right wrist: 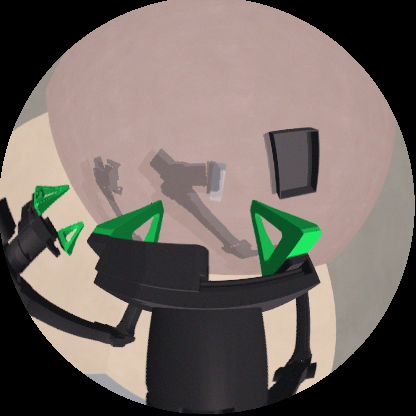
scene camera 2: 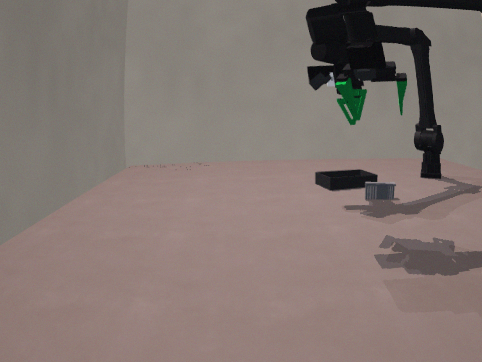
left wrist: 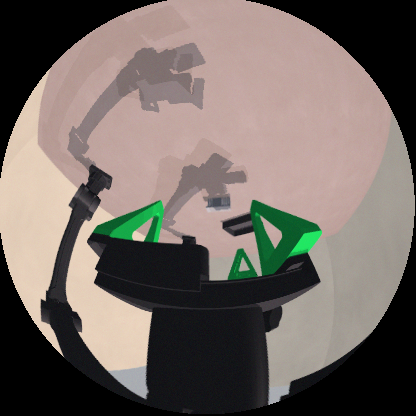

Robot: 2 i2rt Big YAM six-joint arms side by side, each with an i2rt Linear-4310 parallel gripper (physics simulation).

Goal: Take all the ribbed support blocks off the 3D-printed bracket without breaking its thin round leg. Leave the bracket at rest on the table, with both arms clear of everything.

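The bracket [scene camera 2: 380, 191] [left wrist: 218, 202] [right wrist: 216, 181] stands on the table as a small grey block with a thin flat top. Vertical ribs show on its side in scene camera 2. Its thin round leg cannot be made out, and the support blocks cannot be told apart. My left gripper [scene camera 2: 378, 115] [left wrist: 206, 204] [right wrist: 75, 206] is open and empty, high above the table. My right gripper [scene camera 2: 353, 122] [right wrist: 206, 204] is open and empty, raised above the table and up and left of the bracket in scene camera 2, where its fingers overlap a left finger.
A shallow black open tray [scene camera 2: 354, 183] [left wrist: 242, 232] [right wrist: 314, 162] stands near the bracket, left of and behind it in scene camera 2. Arm shadows fall on the pink table [scene camera 2: 200, 260] around the bracket. Small dark specks show at the table's far left edge in scene camera 2.
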